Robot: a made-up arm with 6 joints.
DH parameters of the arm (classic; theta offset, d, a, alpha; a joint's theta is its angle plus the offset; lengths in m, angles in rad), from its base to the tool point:
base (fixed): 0 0.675 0.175 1.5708
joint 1: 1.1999 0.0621 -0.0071 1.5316
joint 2: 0 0.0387 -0.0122 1.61
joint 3: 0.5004 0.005 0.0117 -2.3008
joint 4: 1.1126 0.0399 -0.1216 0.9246
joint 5: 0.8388 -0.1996 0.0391 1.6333
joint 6: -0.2 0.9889 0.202 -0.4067
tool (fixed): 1.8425 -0.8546 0 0
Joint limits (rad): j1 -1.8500..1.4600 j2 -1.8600..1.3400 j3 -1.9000..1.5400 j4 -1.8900..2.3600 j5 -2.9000..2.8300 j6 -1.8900..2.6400
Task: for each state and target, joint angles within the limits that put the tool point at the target. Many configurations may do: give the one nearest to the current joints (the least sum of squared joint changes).
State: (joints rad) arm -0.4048 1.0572 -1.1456 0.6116 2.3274 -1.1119
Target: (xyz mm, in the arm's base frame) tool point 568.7 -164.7 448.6
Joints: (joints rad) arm -0.2213 1.0867 -1.8969 0.9844 2.7222 -1.8058
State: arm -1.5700 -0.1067 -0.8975 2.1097 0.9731 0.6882
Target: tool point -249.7 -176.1 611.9
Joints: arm -1.7962 -0.3526 -0.5601 1.6786 0.2282 1.4566
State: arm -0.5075 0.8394 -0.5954 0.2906 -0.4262 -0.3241
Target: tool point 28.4 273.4 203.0
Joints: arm -0.0869 0.2975 -1.3035 0.3206 -0.1970 -0.2080
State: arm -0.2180 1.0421 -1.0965 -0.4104 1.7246 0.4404
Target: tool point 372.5 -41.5 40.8
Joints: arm -0.0339 0.6297 -1.4348 -0.4656 1.5779 0.7119
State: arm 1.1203 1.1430 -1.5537 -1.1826 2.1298 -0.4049
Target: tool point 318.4 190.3 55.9
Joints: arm 0.5567 0.9051 -1.6118 -1.3205 2.3844 0.1379
